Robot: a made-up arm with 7 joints.
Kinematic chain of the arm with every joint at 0, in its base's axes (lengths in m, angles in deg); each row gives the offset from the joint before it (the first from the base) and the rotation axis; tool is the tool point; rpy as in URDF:
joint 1: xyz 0 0 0.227 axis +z
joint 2: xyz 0 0 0 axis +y
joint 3: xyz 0 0 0.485 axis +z
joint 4: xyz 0.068 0 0 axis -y
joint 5: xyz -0.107 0 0.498 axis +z
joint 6: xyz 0 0 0 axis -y
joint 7: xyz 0.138 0 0 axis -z
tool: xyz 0 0 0 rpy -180 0 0
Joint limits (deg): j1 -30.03..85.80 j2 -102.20..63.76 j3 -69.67..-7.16 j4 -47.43..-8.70 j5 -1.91..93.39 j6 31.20..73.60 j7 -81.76..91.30
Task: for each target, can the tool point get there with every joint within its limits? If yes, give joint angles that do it. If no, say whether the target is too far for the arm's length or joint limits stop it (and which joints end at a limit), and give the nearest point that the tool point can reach.
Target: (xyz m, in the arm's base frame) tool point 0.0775 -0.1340 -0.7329
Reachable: no: joint limits stop it (at a limit: joint 1, joint 2, joint 3, joint 4, joint 5, joint 6) | nearest point 0.0799 -1.0426 0.0583 | short by 1.205 m
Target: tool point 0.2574 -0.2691 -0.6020
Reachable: no: joint limits stop it (at a limit: joint 1, joint 2, joint 3, joint 4, joint 6) | nearest point 0.8271 -0.5482 0.1677 | short by 0.997 m
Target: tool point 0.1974 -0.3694 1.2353
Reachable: yes | joints -19.59 0.72 -47.83 -38.45 34.18 66.37 -20.11
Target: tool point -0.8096 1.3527 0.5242
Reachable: no: too far | nearest point -0.8468 0.6185 0.4519 | short by 0.739 m
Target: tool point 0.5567 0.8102 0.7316
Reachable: yes | joints 61.44 45.25 -26.15 -33.16 63.78 64.03 34.94
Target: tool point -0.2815 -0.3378 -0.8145
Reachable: no: joint limits stop it (at a limit: joint 2, joint 3, joint 4, joint 5, joint 6) | nearest point -0.6694 -0.8033 0.0583 | short by 1.063 m
